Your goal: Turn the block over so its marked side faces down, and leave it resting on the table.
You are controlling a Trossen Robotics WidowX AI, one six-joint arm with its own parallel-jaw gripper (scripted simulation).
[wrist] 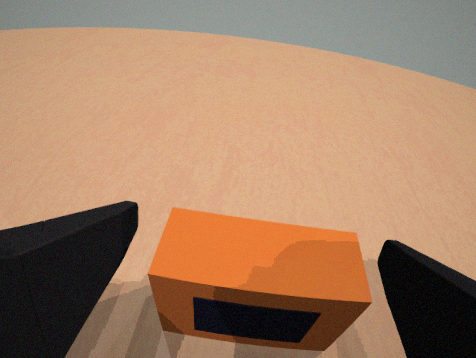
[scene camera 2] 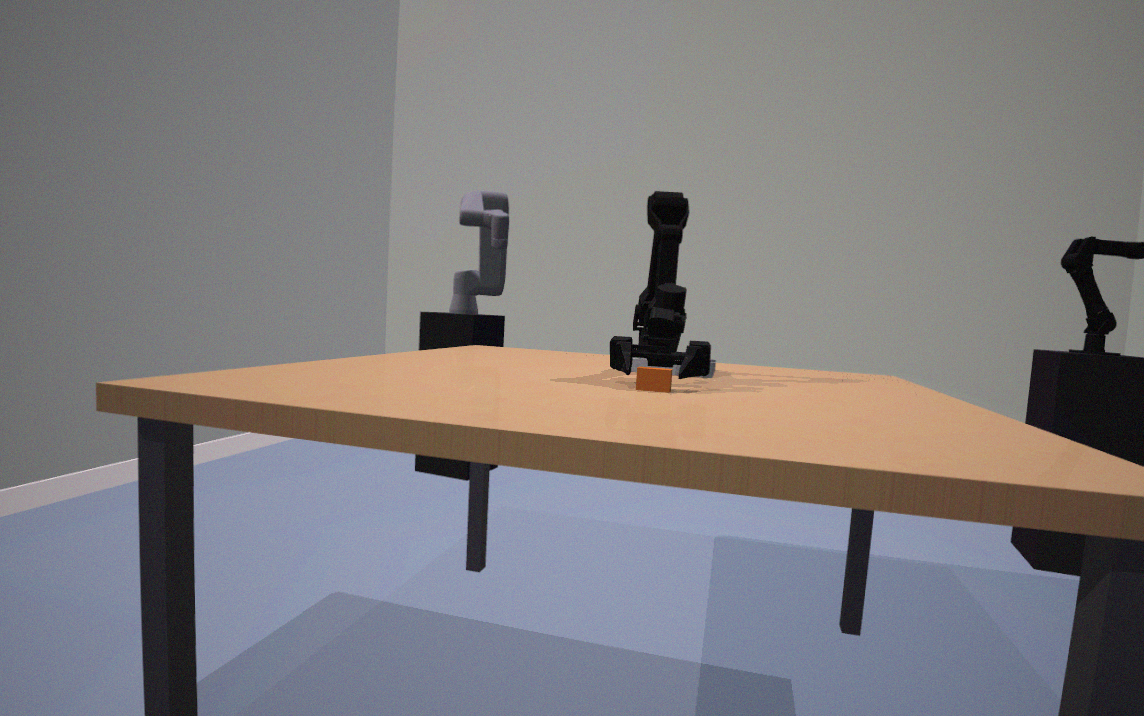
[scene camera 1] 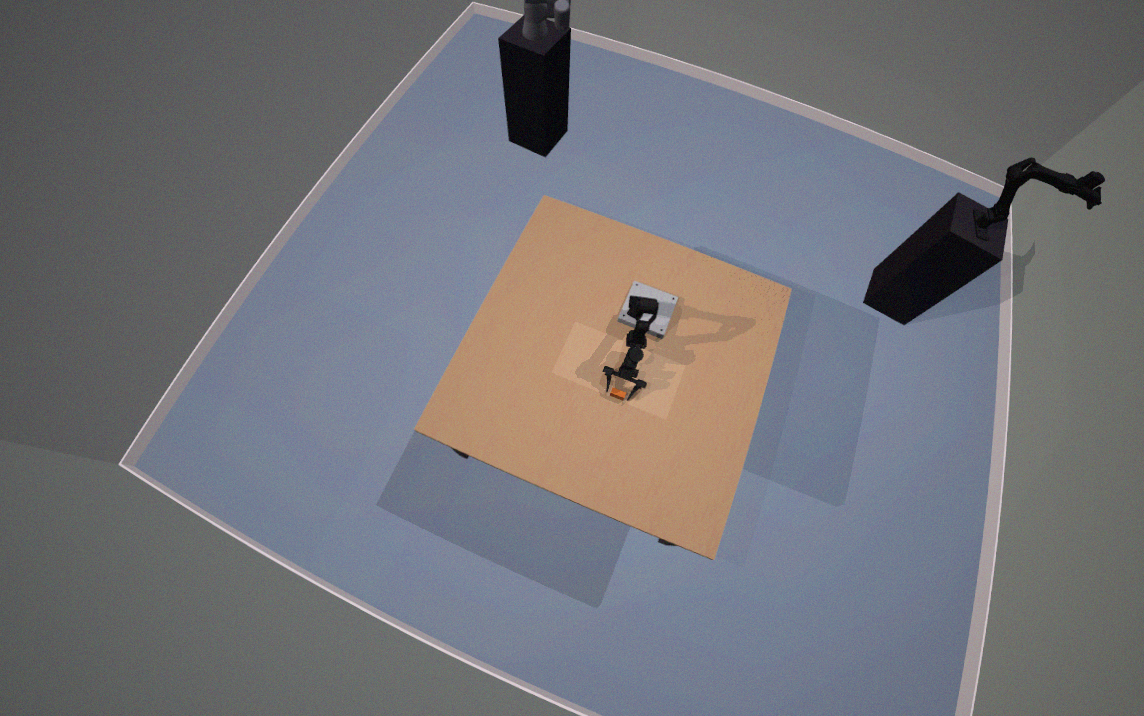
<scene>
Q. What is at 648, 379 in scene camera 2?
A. A block.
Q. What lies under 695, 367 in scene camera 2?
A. My gripper.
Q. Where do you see a block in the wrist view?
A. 238, 280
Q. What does my gripper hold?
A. Nothing.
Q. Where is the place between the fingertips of my gripper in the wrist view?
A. At 262, 235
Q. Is my gripper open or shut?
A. Open.
</scene>
